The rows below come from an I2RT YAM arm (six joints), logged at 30 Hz.
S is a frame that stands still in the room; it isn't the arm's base.
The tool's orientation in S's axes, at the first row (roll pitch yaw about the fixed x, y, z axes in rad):
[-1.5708, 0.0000, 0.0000]
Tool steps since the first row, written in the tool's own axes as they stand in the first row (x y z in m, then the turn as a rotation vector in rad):
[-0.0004, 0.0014, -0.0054, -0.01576, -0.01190, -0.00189]
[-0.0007, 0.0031, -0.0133, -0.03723, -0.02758, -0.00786]
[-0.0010, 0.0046, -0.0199, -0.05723, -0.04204, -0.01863]
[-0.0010, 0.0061, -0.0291, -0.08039, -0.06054, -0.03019]
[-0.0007, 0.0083, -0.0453, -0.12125, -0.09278, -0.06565]
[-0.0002, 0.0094, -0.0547, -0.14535, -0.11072, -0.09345]
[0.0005, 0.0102, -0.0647, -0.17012, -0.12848, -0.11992]
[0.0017, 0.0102, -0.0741, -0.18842, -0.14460, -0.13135]
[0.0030, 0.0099, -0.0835, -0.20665, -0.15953, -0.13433]
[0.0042, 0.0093, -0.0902, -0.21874, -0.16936, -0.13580]
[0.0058, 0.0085, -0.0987, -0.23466, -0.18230, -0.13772]
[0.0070, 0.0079, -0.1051, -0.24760, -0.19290, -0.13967]
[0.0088, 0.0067, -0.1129, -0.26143, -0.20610, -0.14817]
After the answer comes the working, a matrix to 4 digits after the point.
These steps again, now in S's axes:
[-0.0004, -0.0054, -0.0014, -0.01576, -0.00189, 0.01190]
[-0.0007, -0.0133, -0.0031, -0.03723, -0.00786, 0.02758]
[-0.0010, -0.0199, -0.0046, -0.05723, -0.01863, 0.04204]
[-0.0010, -0.0291, -0.0061, -0.08039, -0.03019, 0.06054]
[-0.0007, -0.0453, -0.0083, -0.12125, -0.06565, 0.09278]
[-0.0002, -0.0547, -0.0094, -0.14535, -0.09345, 0.11072]
[0.0005, -0.0647, -0.0102, -0.17012, -0.11992, 0.12848]
[0.0017, -0.0741, -0.0102, -0.18842, -0.13135, 0.14460]
[0.0030, -0.0835, -0.0099, -0.20665, -0.13433, 0.15953]
[0.0042, -0.0902, -0.0093, -0.21874, -0.13580, 0.16936]
[0.0058, -0.0987, -0.0085, -0.23466, -0.13772, 0.18230]
[0.0070, -0.1051, -0.0079, -0.24760, -0.13967, 0.19290]
[0.0088, -0.1129, -0.0067, -0.26143, -0.14817, 0.20610]

The tool's axes in the first row as the columns of a matrix, in S's axes (rounded; the answer above uses it unrounded):
[1.0000, 0.0000, 0.0000]
[0.0000, 0.0000, 1.0000]
[0.0000, -1.0000, 0.0000]

